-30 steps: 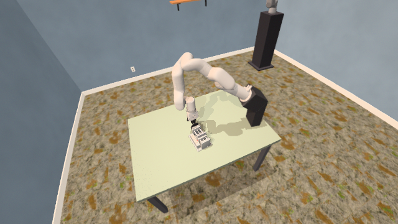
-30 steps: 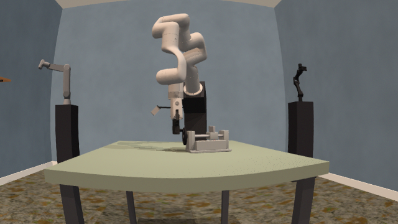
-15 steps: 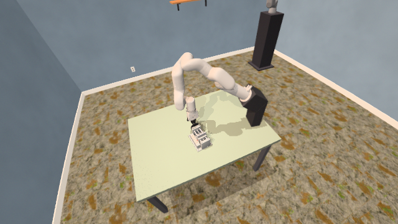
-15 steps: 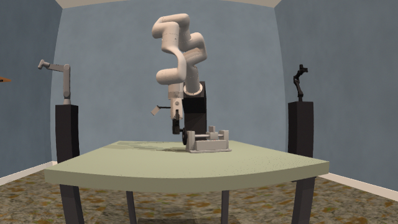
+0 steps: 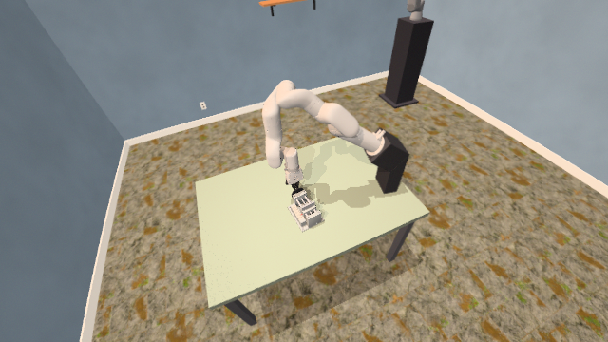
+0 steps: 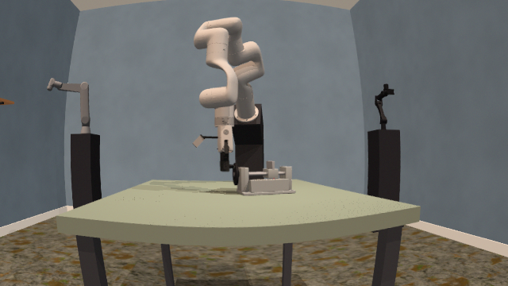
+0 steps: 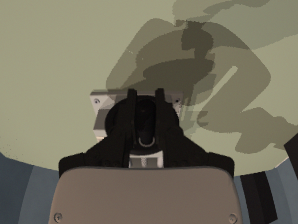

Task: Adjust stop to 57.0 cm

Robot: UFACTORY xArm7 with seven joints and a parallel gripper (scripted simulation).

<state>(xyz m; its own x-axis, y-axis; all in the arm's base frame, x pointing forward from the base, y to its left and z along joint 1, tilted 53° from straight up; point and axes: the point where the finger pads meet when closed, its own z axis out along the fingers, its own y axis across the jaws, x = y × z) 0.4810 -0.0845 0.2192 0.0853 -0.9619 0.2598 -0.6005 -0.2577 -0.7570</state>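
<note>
The black handwheel is 2 cm to the left of my hand and 1 cm below it. From my hand the other things lie so: grey stop block 18 cm to the left, 2 cm below, 1 cm behind.
</note>
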